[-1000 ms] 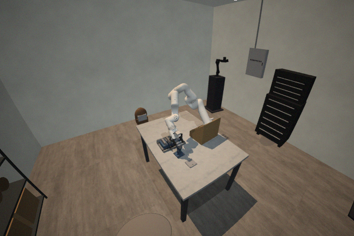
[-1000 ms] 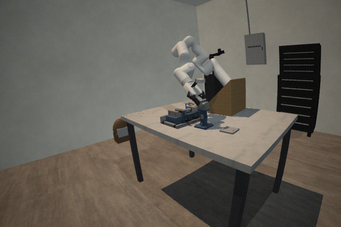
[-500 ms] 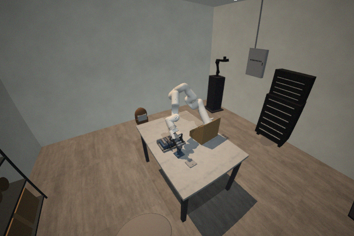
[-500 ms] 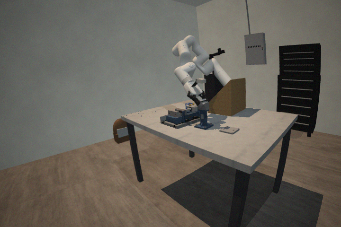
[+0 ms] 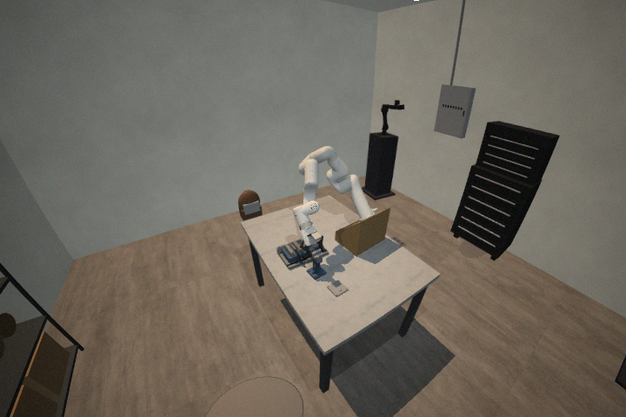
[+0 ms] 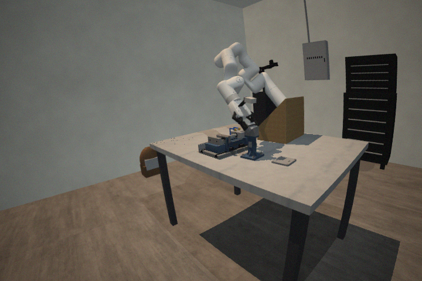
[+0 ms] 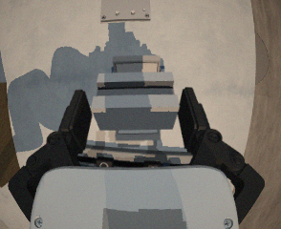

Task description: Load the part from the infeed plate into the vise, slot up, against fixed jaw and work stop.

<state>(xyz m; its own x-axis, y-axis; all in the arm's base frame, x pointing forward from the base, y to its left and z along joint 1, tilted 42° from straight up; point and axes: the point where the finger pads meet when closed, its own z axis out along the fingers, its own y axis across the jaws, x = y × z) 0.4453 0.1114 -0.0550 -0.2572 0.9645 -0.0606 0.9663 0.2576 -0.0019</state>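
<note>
My hand is 1 cm to the right of the part. From my hand the other things lie so: moving jaw 5 cm ahead, 18 cm to the right, 8 cm below; then air cylinder rod 1 cm behind, 19 cm to the right, 8 cm below; then work stop 8 cm ahead, 13 cm to the right, 7 cm below.
</note>
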